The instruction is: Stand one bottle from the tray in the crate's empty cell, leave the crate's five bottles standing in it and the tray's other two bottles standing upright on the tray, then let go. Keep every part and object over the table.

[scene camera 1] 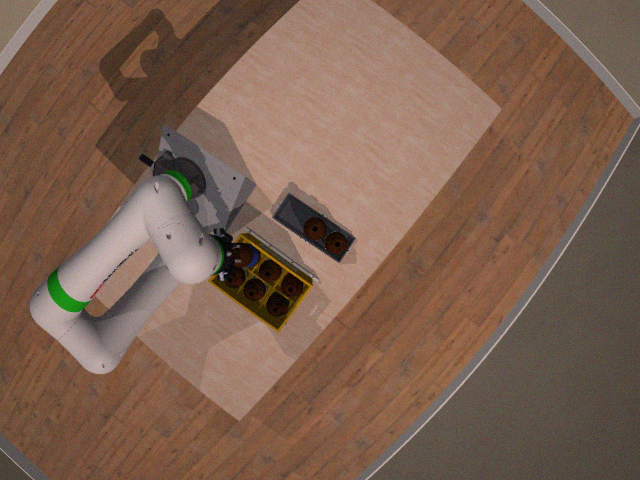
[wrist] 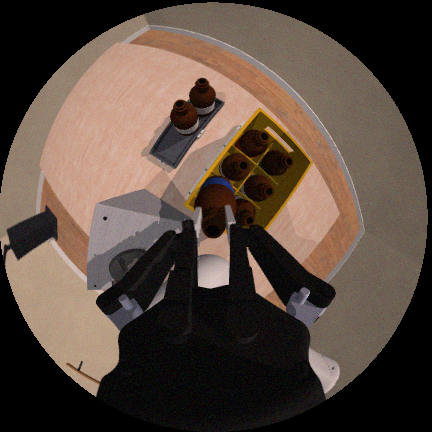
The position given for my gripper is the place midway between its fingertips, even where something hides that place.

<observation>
In view: my gripper (wrist: 213,214) and a blue-labelled bottle (wrist: 216,191).
</observation>
